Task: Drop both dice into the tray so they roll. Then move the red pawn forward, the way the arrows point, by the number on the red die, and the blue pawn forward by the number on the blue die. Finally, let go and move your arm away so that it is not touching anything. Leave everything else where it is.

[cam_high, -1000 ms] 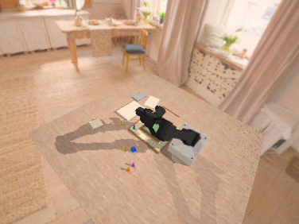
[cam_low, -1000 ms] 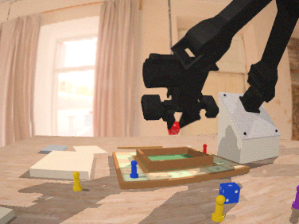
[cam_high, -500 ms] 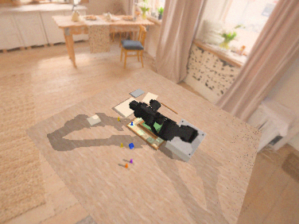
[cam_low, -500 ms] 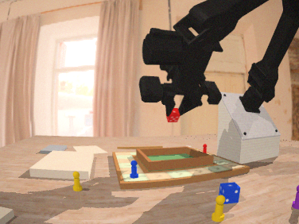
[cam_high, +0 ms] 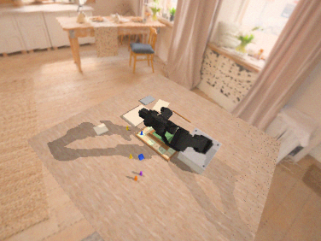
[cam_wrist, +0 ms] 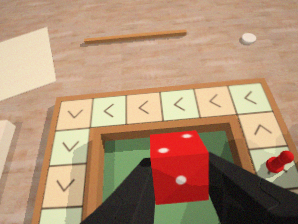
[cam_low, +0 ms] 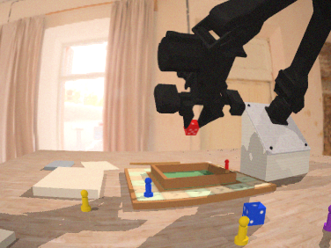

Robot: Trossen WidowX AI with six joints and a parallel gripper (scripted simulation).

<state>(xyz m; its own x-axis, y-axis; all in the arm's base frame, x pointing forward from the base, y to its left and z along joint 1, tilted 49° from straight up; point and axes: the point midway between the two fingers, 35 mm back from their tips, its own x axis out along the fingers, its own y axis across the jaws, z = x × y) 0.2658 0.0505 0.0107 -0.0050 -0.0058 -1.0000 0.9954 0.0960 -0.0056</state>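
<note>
Now: the red pawn 110 mm behind my gripper tip, 30 mm to the right of it and 100 mm below it. Also, from my gripper tip: green tray (120 mm below); then blue pawn (110 mm ahead, 120 mm to the left, 100 mm below); then thin wooden stick (50 mm ahead, 260 mm to the right, 130 mm below).
</note>
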